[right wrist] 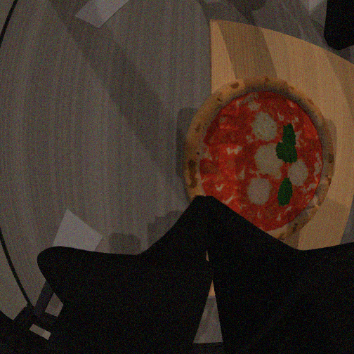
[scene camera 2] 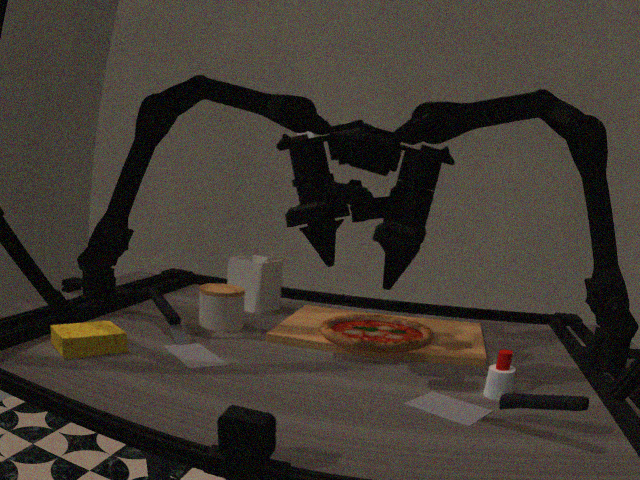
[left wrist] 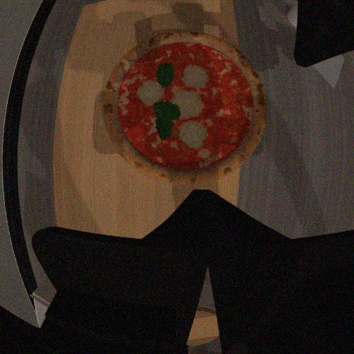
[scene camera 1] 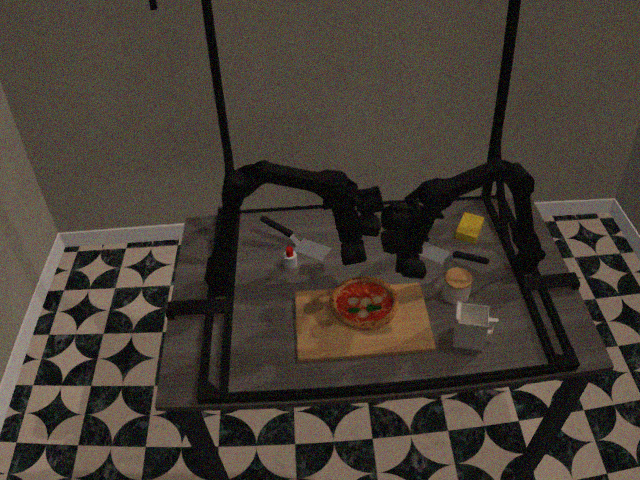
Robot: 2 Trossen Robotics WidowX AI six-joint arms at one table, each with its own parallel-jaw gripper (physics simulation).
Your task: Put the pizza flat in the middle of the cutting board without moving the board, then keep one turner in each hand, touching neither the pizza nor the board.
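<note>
The pizza (scene camera 1: 363,303) (scene camera 2: 376,333) (left wrist: 185,105) (right wrist: 260,160) lies face up on the cutting board (scene camera 1: 330,346) (scene camera 2: 299,321) (left wrist: 80,190) (right wrist: 300,60), overhanging its long edge nearest scene camera 2. One turner (scene camera 1: 314,250) (scene camera 2: 448,407) (right wrist: 77,230) lies on the table at the left in scene camera 1. The other turner (scene camera 1: 470,257) (scene camera 2: 195,354) lies at the right there. My left gripper (scene camera 1: 413,269) (scene camera 2: 330,263) (left wrist: 200,197) is shut and empty, above the table near the pizza. My right gripper (scene camera 1: 353,255) (scene camera 2: 387,285) (right wrist: 203,203) is shut and empty beside it, also raised.
A red-capped white bottle (scene camera 1: 290,257) (scene camera 2: 500,379) stands beside the left turner in scene camera 1. A wooden-lidded jar (scene camera 1: 457,286) (scene camera 2: 221,308) and a white container (scene camera 1: 471,330) (scene camera 2: 253,284) stand right of the board there. A yellow block (scene camera 1: 469,227) (scene camera 2: 88,338) lies farther back. The two wrists are close together.
</note>
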